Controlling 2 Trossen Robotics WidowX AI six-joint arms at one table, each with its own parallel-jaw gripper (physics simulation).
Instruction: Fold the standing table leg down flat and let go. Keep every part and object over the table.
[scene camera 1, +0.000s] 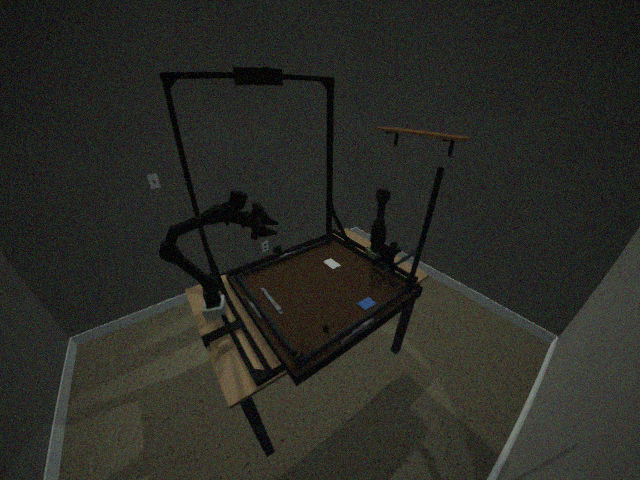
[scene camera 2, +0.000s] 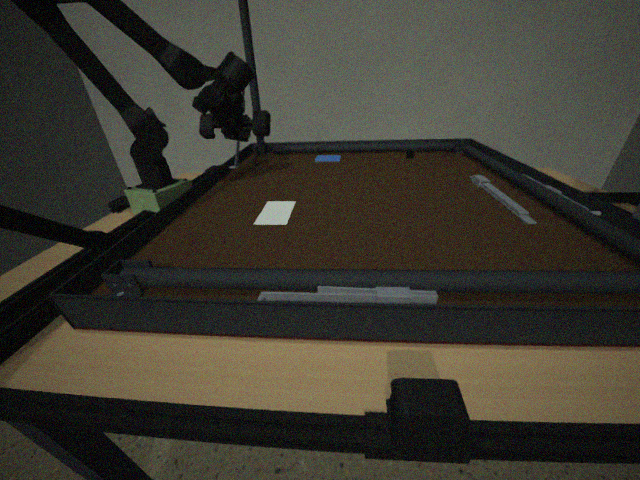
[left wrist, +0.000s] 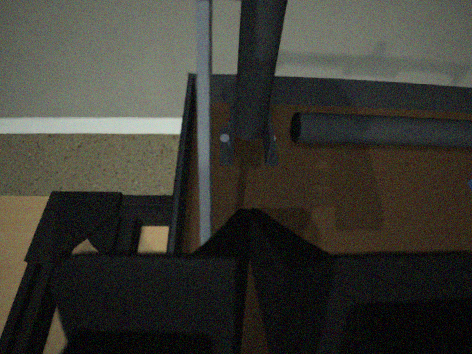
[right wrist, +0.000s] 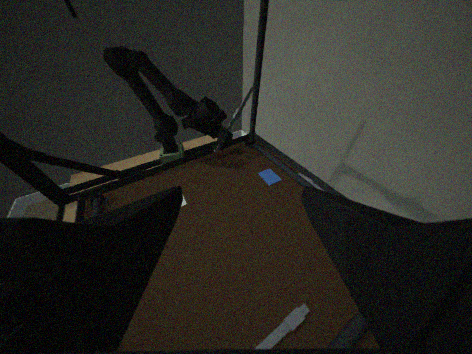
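Where they show: left gripper, fingertip midpoint: (scene camera 1: 394, 270) (scene camera 2: 246, 140) (left wrist: 247, 218); right gripper, fingertip midpoint: (scene camera 1: 277, 228) (right wrist: 242, 193); left arm's base, origin of the base link: (scene camera 2: 158, 184) (right wrist: 171, 149); right arm's base, origin of the base link: (scene camera 1: 213, 302).
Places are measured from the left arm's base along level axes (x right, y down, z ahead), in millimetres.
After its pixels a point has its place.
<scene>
The standing table leg (scene camera 1: 427, 222) @(z 33, x -404, y -389 mm) (scene camera 2: 247, 31) @(z 35, x -384, y -325 mm) (left wrist: 257, 65) @(z 32, x -372, y -64 mm) (right wrist: 259, 65) @(z 38, x -391, y -315 mm) is dark and upright at a corner of the overturned brown table (scene camera 1: 310, 289) @(z 494, x -190, y 26 mm) (scene camera 2: 387, 232) @(z 519, x 4, y 32 mm) (right wrist: 240, 250) @(z 517, x -204, y 26 mm). A thin grey strut (left wrist: 203, 125) @(z 37, x -274, y -106 mm) (right wrist: 242, 107) @(z 26, x -335, y -170 mm) slants beside it. My left gripper (left wrist: 247, 218) @(z 52, x -280, y -50 mm) (right wrist: 231, 137) @(z 52, x -280, y -50 mm) is shut and empty, low over the table near the leg's foot; in the left wrist view its tips lie below the hinge brackets (left wrist: 271, 152) @(z 52, x -362, y -2 mm) and right of the strut. Its lower fingers hide the strut's lower end there. My right gripper (scene camera 1: 276, 227) @(z 626, x -174, y -348 mm) (right wrist: 242, 193) @(z 626, x -174, y -348 mm) is open and empty, high over the far side.
Another leg (scene camera 2: 310, 279) (left wrist: 385, 130) lies flat along an edge. A grey bar (scene camera 1: 271, 300) @(z 701, x -217, y 15 mm) (scene camera 2: 504, 198) @(z 709, x -175, y 17 mm) (right wrist: 285, 327) @(z 688, x -254, y 14 mm), a white patch (scene camera 1: 331, 263) @(z 307, x -6, y 29 mm) (scene camera 2: 275, 212) @(z 306, x -3, y 29 mm) and a blue patch (scene camera 1: 366, 303) @(z 272, x -387, y 13 mm) (scene camera 2: 327, 158) @(z 271, x -377, y 13 mm) (right wrist: 270, 176) @(z 271, x -389, y 13 mm) are on the brown surface. A black frame (scene camera 1: 330, 155) @(z 177, x 378, y -529 mm) rises behind.
</scene>
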